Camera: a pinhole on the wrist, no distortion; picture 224 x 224 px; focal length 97.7 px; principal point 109.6 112.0 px. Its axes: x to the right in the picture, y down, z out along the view. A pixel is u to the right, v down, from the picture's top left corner.
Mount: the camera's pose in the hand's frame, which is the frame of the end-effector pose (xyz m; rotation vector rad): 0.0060 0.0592 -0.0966 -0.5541 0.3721 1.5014
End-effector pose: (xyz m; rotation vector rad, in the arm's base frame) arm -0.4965 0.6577 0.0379 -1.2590 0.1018 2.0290
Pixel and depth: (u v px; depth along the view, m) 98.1 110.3 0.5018
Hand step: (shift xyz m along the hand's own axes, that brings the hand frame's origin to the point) -0.0407 0.2905 0.3503
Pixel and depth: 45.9 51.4 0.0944
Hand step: 0.0512 0.0619 0.0220
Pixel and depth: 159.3 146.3 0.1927
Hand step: -0.0765 0.2469 -0.0003
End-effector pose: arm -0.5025 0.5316 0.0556 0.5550 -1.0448 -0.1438
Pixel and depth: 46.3 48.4 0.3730
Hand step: 0.1962 0.0711 0.3726
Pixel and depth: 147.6 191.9 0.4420
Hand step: -0.3907 0.4423 0.1302
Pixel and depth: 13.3 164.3 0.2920
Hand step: -0.1941 -0.0192 0.2860
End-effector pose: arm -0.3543 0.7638 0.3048 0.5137 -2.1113 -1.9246
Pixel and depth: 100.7 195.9 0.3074
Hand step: -0.2897 0.2030 0.1418
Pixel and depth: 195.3 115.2 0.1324
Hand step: -0.0064 0.2294 -0.0527
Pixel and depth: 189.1 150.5 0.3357
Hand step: -0.1469 0.4709 0.0126
